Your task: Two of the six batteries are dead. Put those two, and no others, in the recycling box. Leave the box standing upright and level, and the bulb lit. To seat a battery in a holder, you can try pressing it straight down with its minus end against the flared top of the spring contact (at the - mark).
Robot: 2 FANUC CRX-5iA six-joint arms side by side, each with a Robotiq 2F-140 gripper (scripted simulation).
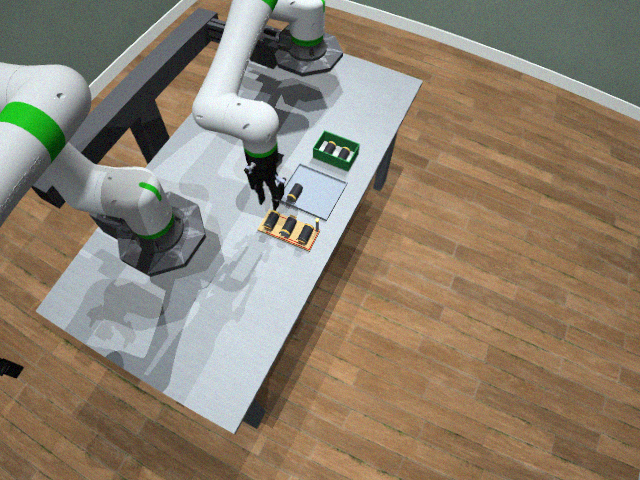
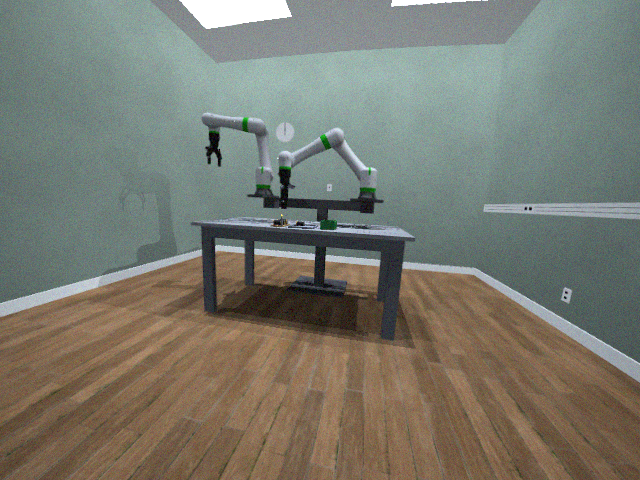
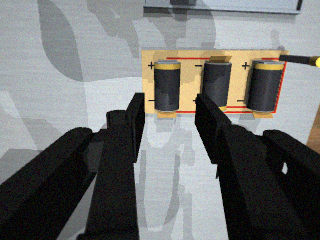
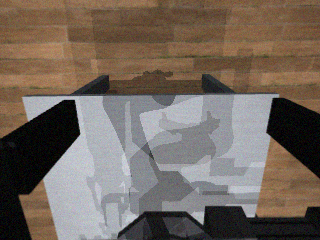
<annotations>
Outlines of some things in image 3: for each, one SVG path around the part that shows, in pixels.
My left gripper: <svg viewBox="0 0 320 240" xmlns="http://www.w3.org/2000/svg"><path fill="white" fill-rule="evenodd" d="M197 93L195 126L211 163L217 164L216 179L219 177L228 240L320 240L320 154L280 130L265 130L262 136L254 135L246 126L232 123L207 94ZM284 162L287 165L286 174L282 172ZM145 93L135 92L126 110L107 112L107 123L103 124L98 132L93 133L92 129L86 127L76 127L67 131L0 185L0 240L56 240L96 174L97 177L85 231L79 234L76 240L140 240L134 163L137 163L145 125Z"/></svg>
A battery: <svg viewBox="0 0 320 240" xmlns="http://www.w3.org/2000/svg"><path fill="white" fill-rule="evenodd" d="M204 62L202 94L207 94L222 111L226 111L232 63Z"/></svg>
</annotations>
